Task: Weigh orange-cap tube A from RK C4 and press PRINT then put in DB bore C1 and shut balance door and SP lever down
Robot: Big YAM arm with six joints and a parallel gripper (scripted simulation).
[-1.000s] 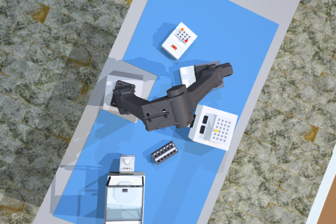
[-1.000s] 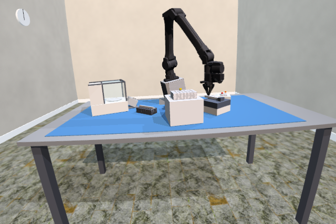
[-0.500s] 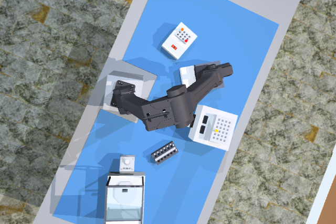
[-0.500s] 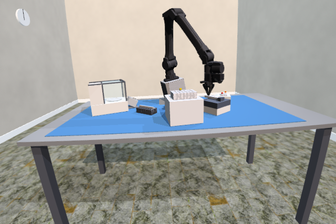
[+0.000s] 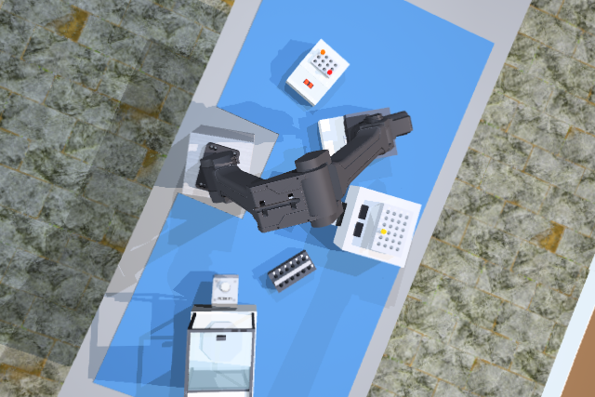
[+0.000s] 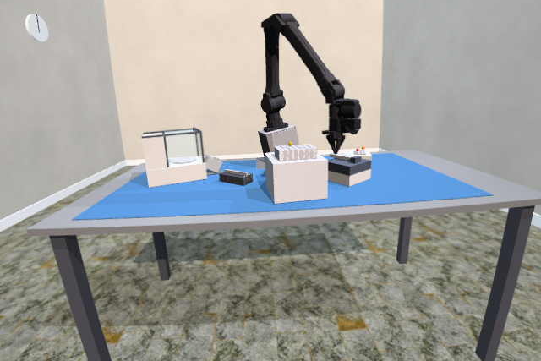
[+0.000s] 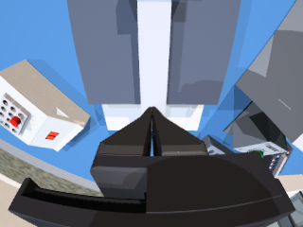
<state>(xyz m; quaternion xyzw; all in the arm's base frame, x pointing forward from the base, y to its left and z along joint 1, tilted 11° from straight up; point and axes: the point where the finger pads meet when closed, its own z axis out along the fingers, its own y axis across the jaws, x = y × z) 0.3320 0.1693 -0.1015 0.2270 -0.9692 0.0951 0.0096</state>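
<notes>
Right now the SP lever is 30 mm ahead of my hand, 10 mm to the left of it and 20 mm below it. From my hand the other things lie so: tube rack RK: 120 mm behind, 220 mm to the right, 90 mm below; dry block DB: 140 mm behind, 160 mm to the left, 70 mm below; black magnet block: 50 mm behind, 420 mm to the right, 80 mm below.
</notes>
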